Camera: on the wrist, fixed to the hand. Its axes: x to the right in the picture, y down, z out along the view.
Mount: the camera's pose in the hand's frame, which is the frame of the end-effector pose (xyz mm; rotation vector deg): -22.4 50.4 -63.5 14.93 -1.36 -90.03
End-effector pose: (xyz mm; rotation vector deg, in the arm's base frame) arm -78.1 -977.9 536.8 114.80 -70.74 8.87
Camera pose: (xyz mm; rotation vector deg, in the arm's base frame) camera -113.1 -932.3 598.2 148.83 34.75 -28.39
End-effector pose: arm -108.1 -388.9 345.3 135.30 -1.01 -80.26
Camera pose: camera -56.2 -410.1 408.0 -92.40 -80.00 75.02
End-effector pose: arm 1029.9 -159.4 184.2 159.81 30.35 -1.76
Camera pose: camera 1025.0 -193.2 261.1 -101.08 -144.70 25.98
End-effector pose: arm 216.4 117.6 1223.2 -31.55 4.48 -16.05
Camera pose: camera 197.7 133.0 1142.6 -14.17 -25.28 -102.15
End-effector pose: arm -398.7 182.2 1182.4 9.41 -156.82 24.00
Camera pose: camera -364.9 251.0 1217.1 118.78 -98.78 13.93
